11 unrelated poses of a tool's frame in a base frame.
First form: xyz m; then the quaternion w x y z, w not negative.
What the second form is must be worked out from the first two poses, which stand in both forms.
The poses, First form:
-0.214 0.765 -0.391 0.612 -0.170 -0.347 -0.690
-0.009 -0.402 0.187 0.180 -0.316 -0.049 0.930
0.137 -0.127 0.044 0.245 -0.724 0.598 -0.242
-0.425 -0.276 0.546 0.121 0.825 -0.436 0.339
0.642 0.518 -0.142 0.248 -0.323 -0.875 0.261
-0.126 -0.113 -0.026 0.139 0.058 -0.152 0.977
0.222 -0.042 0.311 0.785 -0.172 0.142 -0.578
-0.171 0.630 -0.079 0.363 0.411 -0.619 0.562
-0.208 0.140 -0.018 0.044 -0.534 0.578 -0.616
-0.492 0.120 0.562 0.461 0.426 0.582 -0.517
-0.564 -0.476 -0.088 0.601 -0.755 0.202 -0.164
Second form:
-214 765 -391 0.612 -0.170 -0.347 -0.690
-9 -402 187 0.180 -0.316 -0.049 0.930
137 -127 44 0.245 -0.724 0.598 -0.242
-425 -276 546 0.121 0.825 -0.436 0.339
642 518 -142 0.248 -0.323 -0.875 0.261
-126 -113 -26 0.139 0.058 -0.152 0.977
222 -42 311 0.785 -0.172 0.142 -0.578
-171 630 -79 0.363 0.411 -0.619 0.562
-208 140 -18 0.044 -0.534 0.578 -0.616
-492 120 562 0.461 0.426 0.582 -0.517
-564 -476 -88 0.601 -0.755 0.202 -0.164

